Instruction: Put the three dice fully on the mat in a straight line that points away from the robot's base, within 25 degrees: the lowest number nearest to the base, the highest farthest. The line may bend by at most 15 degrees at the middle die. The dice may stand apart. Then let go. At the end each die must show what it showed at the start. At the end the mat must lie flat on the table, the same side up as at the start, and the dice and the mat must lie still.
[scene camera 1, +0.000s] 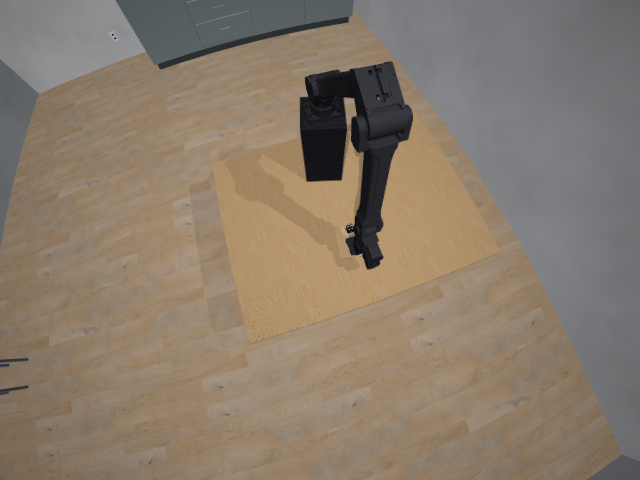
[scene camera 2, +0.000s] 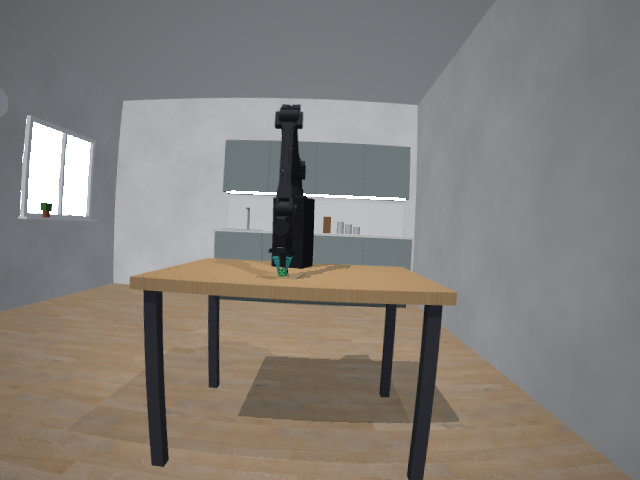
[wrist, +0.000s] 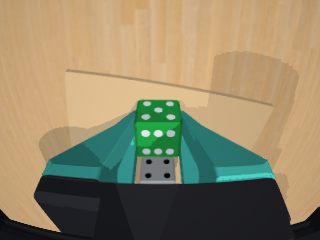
In view: the gripper (wrist: 158, 119), a mat (wrist: 96, 101), a green die (wrist: 158, 125) and a white die (wrist: 154, 170).
